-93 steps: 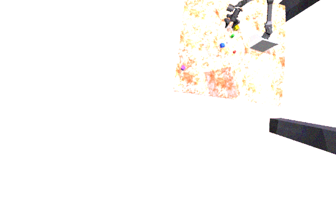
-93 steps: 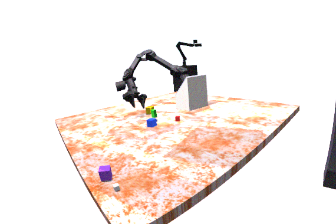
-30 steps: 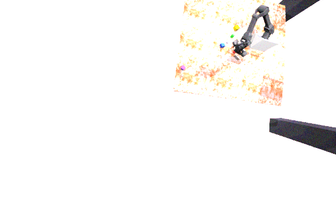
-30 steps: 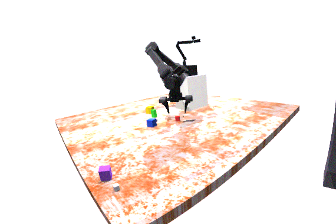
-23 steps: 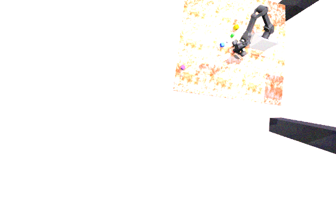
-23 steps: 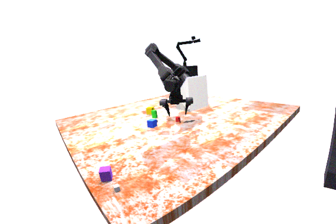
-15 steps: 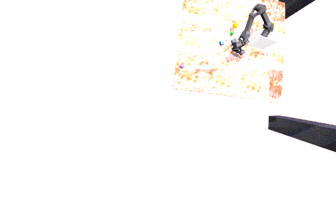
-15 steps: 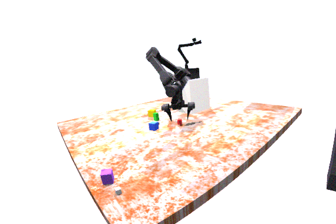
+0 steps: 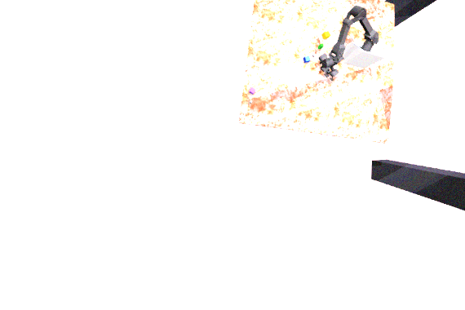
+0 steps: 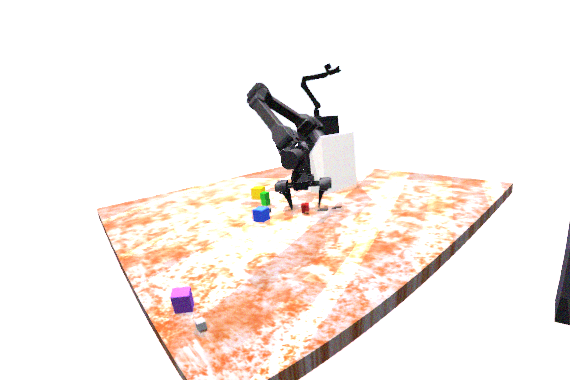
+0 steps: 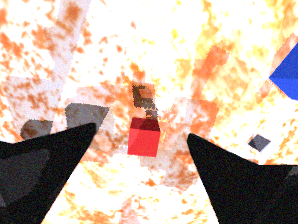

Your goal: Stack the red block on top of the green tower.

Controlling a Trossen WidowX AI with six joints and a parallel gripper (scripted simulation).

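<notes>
Right now the red block is 1 cm above my gripper tip. Round my gripper tip: purple block (58 cm ahead, 20 cm to the left, 1 cm above); then blue block (14 cm ahead, 6 cm to the right, 1 cm above); then yellow block (28 cm to the right, 4 cm behind, 1 cm above).
</notes>
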